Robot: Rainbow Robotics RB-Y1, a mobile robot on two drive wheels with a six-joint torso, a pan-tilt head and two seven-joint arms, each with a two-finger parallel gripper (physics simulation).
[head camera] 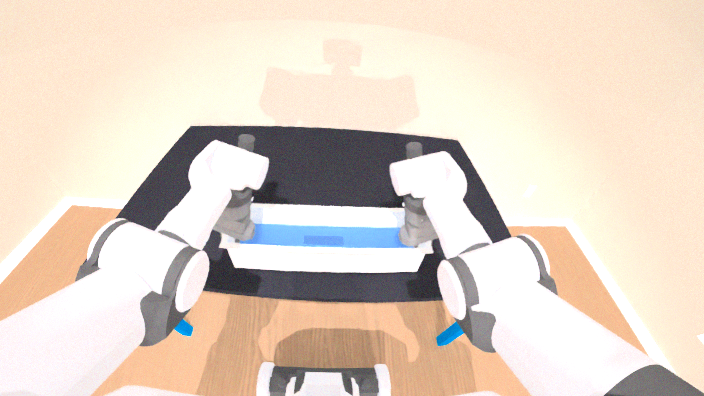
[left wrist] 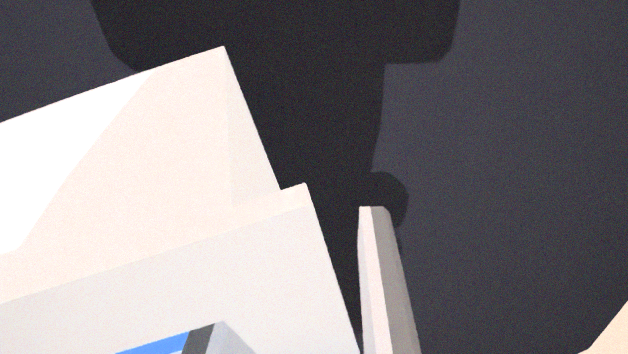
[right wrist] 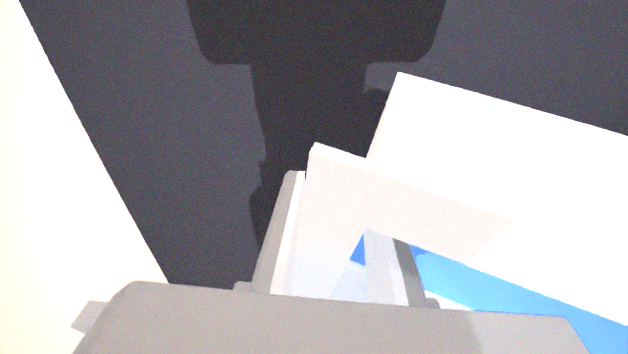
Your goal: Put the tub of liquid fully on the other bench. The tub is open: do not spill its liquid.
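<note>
The open white tub (head camera: 325, 261) (left wrist: 165, 165) (right wrist: 500, 140) looks level over the black bench (head camera: 320, 165) (left wrist: 500, 150) (right wrist: 150, 125), near its front edge. It appears a little above the top, but its underside is hidden. Blue liquid (head camera: 280, 236) (right wrist: 510, 287) lies inside, with no spill visible. My left gripper (head camera: 241, 240) (left wrist: 312, 226) is shut on the tub's left end wall, one finger inside and one outside. My right gripper (head camera: 414, 240) (right wrist: 334, 187) is shut on the right end wall the same way. A second bench does not show.
A pale wall (head camera: 575, 125) stands behind the bench and at both sides. Wooden floor (head camera: 330, 320) lies between the bench and my base (head camera: 324, 382). Both forearms reach over the bench beside the tub.
</note>
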